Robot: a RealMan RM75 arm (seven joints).
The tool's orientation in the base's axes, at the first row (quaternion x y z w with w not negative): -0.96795 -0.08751 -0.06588 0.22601
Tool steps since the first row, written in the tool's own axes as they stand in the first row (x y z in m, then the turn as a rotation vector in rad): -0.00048 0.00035 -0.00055 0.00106 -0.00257 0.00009; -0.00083 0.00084 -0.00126 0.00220 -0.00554 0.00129; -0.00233 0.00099 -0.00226 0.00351 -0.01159 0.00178; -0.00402 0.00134 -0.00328 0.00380 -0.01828 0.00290; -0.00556 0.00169 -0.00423 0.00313 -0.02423 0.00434; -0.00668 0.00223 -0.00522 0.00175 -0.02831 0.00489; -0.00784 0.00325 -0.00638 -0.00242 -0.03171 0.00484; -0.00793 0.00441 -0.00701 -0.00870 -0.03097 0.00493; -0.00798 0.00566 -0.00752 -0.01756 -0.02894 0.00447; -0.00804 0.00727 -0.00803 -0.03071 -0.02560 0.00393
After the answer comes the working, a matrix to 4 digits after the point.
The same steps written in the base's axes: -0.00045 -0.00062 0.00026 0.00053 0.00246 0.00119; -0.00075 -0.00142 0.00062 0.00116 0.00578 0.00158; -0.00228 -0.00221 0.00120 0.00127 0.01152 0.00394; -0.00395 -0.00322 0.00167 0.00032 0.01797 0.00584; -0.00546 -0.00417 0.00211 -0.00139 0.02377 0.00699; -0.00653 -0.00524 0.00258 -0.00350 0.02742 0.00800; -0.00757 -0.00683 0.00298 -0.00825 0.02982 0.00880; -0.00748 -0.00815 0.00303 -0.01423 0.02833 0.00736; -0.00732 -0.00949 0.00294 -0.02251 0.02510 0.00542; -0.00711 -0.01114 0.00270 -0.03473 0.02007 0.00228
The tool's axes in the first row as the columns of a matrix, in the base's axes (rounded; the answer above uses it unrounded):
0.9760 0.1992 0.0880
0.1396 -0.8825 0.4491
0.1671 -0.4260 -0.8892

